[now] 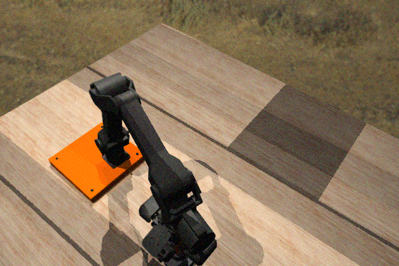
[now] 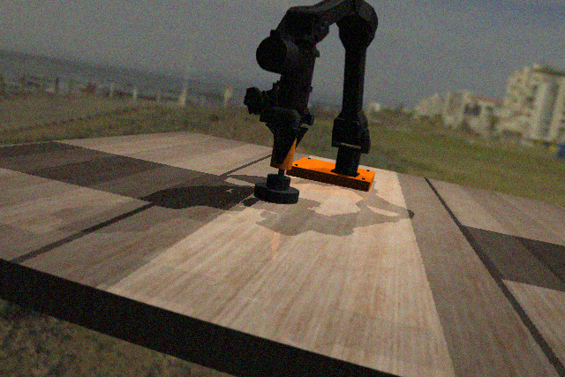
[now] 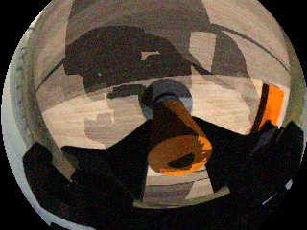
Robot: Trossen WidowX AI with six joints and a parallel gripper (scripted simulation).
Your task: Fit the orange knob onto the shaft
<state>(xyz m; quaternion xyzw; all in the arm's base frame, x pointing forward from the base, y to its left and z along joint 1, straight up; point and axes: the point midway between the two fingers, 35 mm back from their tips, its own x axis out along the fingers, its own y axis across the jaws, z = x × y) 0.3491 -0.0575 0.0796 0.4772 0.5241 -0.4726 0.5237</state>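
The orange knob lies 2 cm above my gripper tip. The rest, counted from my gripper tip: dark round pedestal (4 cm below).
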